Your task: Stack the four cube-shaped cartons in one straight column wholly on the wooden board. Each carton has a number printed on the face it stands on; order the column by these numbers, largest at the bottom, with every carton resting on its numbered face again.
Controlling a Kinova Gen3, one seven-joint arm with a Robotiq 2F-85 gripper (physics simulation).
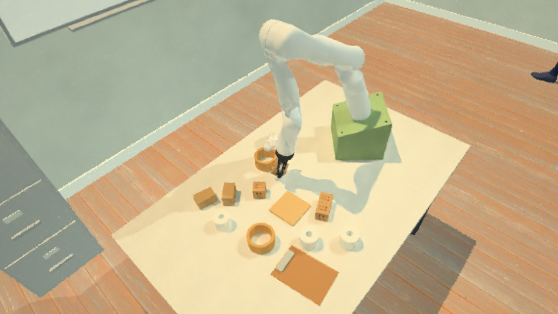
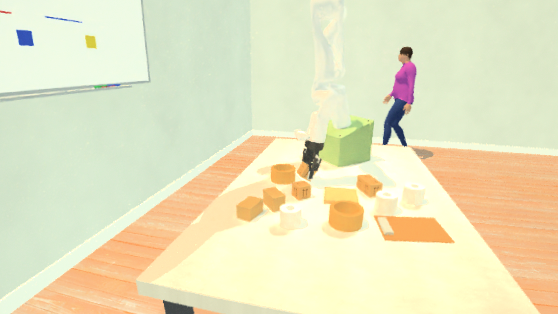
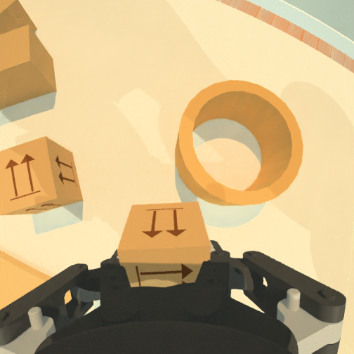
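Pixels of known places: gripper, fingertip midpoint: (image 1: 280,172) (image 2: 306,176); arm's base at its link origin: (image 1: 360,113) (image 2: 342,125).
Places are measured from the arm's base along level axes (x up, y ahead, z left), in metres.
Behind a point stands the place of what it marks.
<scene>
My gripper (image 1: 281,173) @[z -0.179, x -0.148, y 0.369 m] (image 2: 310,175) @[z -0.179, x -0.148, y 0.369 m] (image 3: 167,249) is shut on a brown cube-shaped carton (image 2: 303,169) @[z -0.195, x -0.108, y 0.392 m] (image 3: 165,227) with arrow prints. It holds the carton tilted, low over the table beside the rear orange ring; whether it touches the table is unclear. Another cube carton (image 1: 259,190) @[z -0.187, x -0.128, y 0.509 m] (image 2: 301,190) @[z -0.201, x -0.141, y 0.522 m] (image 3: 25,175) stands left of the wooden board. Two cube cartons (image 1: 324,205) @[z 0.067, x -0.128, y 0.432 m] (image 2: 369,185) @[z 0.051, x -0.133, y 0.471 m] stand close together right of the board. The square wooden board (image 1: 290,208) @[z -0.050, x -0.166, y 0.493 m] (image 2: 341,195) @[z -0.053, x -0.166, y 0.497 m] (image 3: 17,277) bears no carton. The numbered faces are not visible.
Two plain boxes (image 1: 205,198) @[z -0.348, x -0.133, y 0.656 m] (image 1: 229,194) @[z -0.276, x -0.126, y 0.591 m] stand at the left. The rear orange ring (image 1: 258,160) @[z -0.287, x -0.123, y 0.381 m] (image 3: 185,155) is near my gripper; another orange ring (image 1: 250,240) @[z -0.079, x -0.124, y 0.710 m] stands in front. White rolls (image 1: 222,222) @[z -0.211, x -0.122, y 0.709 m] (image 1: 309,241) @[z 0.101, x -0.118, y 0.603 m] (image 1: 349,240) @[z 0.217, x -0.117, y 0.524 m] and an orange clipboard (image 1: 310,279) @[z 0.163, x -0.175, y 0.698 m] are also on the table.
</scene>
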